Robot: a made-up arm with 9 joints.
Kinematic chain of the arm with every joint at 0, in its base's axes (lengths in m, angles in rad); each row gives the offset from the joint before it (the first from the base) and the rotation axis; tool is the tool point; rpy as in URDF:
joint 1: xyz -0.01 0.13 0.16 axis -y
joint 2: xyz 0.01 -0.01 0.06 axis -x
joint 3: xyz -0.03 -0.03 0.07 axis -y
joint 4: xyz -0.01 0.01 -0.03 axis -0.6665 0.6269 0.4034
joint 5: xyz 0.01 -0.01 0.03 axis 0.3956 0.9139 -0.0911
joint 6: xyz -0.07 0 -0.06 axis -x
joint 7: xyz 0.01 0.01 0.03 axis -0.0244 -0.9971 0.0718
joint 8: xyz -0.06 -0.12 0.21 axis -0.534 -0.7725 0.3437
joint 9: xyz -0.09 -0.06 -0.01 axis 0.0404 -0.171 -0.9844
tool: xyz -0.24 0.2 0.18 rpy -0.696 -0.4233 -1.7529
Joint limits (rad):
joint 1: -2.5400..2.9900
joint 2: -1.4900..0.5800
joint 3: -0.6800..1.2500
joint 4: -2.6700..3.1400
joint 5: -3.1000..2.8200
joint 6: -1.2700..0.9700
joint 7: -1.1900..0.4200
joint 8: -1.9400..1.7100
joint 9: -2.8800..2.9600
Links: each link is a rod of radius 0.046 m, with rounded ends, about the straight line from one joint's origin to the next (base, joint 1, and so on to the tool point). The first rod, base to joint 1, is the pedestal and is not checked.
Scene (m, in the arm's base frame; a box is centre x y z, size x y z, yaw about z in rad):
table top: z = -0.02
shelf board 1: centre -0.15 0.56 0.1 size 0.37 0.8 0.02 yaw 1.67
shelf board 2: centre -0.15 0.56 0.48 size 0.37 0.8 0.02 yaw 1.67
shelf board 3: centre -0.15 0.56 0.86 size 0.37 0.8 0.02 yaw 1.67
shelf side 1: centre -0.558 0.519 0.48 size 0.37 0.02 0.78 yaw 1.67
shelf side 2: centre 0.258 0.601 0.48 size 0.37 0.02 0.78 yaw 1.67
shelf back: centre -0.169 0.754 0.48 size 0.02 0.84 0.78 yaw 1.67
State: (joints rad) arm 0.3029 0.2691 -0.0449 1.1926 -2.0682 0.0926 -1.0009 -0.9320 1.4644
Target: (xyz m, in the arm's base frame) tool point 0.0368 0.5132 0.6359
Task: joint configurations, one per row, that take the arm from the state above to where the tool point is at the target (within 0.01 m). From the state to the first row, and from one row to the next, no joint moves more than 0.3 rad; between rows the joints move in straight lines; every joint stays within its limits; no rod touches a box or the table.
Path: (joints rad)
1: 0.2795 0.3313 -0.1185 1.1791 -2.0973 0.1887 -0.7561 -0.8596 1.2901
2: 0.2562 0.3935 -0.1920 1.1656 -2.1264 0.2847 -0.5114 -0.7872 1.1158
3: 0.2328 0.4556 -0.2656 1.1521 -2.1555 0.3808 -0.2666 -0.7148 0.9415
4: 0.2095 0.5178 -0.3392 1.1385 -2.1846 0.4768 -0.0219 -0.6424 0.7672
5: 0.1861 0.5800 -0.4128 1.1250 -2.2137 0.5729 0.2229 -0.5700 0.5929
6: 0.0965 0.3862 -0.4173 1.0990 -2.1363 0.3135 0.0115 -0.7352 0.6927
7: 0.0070 0.1925 -0.4219 1.0729 -2.0589 0.0541 -0.2000 -0.9004 0.7926
8: -0.0825 -0.0013 -0.4264 1.0469 -1.9815 -0.2053 -0.4114 -1.0656 0.8924
9: -0.1721 -0.1951 -0.4310 1.0208 -1.9041 -0.4647 -0.6228 -1.2308 0.9922
10: -0.1553 -0.0304 -0.3984 1.0539 -1.8746 -0.4679 -0.6921 -1.2077 0.7397
11: -0.1385 0.1343 -0.3659 1.0871 -1.8451 -0.4711 -0.7613 -1.1845 0.4871
12: -0.1217 0.2989 -0.3334 1.1202 -1.8155 -0.4743 -0.8305 -1.1614 0.2346

